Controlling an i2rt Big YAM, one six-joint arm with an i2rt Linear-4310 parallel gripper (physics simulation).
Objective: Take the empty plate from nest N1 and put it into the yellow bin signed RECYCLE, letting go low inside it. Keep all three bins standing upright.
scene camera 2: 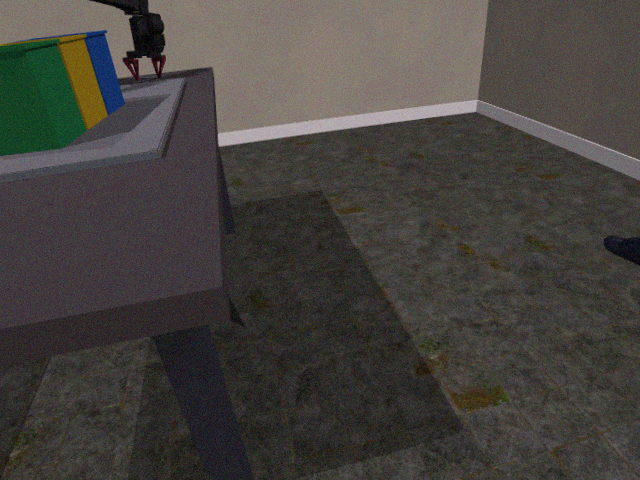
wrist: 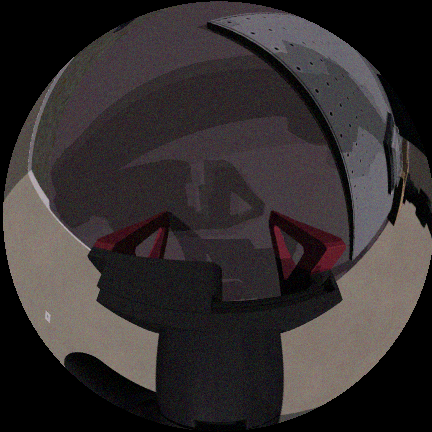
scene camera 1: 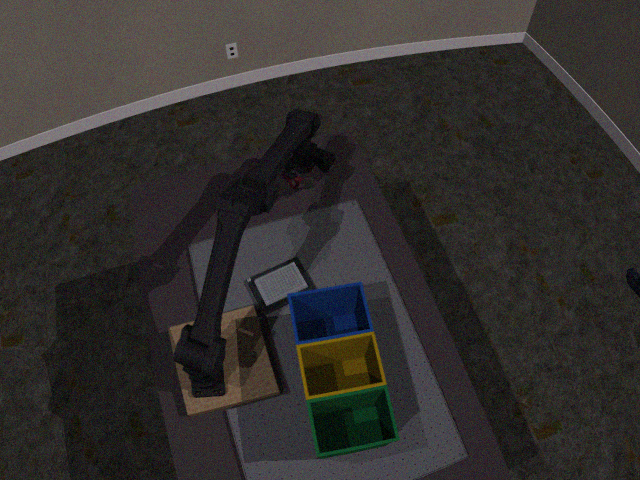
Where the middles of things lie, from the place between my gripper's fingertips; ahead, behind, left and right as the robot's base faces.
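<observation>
My gripper is 10 mm below the dark nest (scene camera 1: 283,302), 380 mm to the left of it and 100 mm past it. Counted from my hand, the white gridded plate (scene camera 1: 274,286) is 380 mm to the right, 100 mm behind and 30 mm above; the yellow bin (scene camera 1: 341,365) is 680 mm to the right, 10 mm ahead and 100 mm above; the blue bin (scene camera 1: 333,312) is 550 mm to the right, 10 mm ahead and 100 mm above.
</observation>
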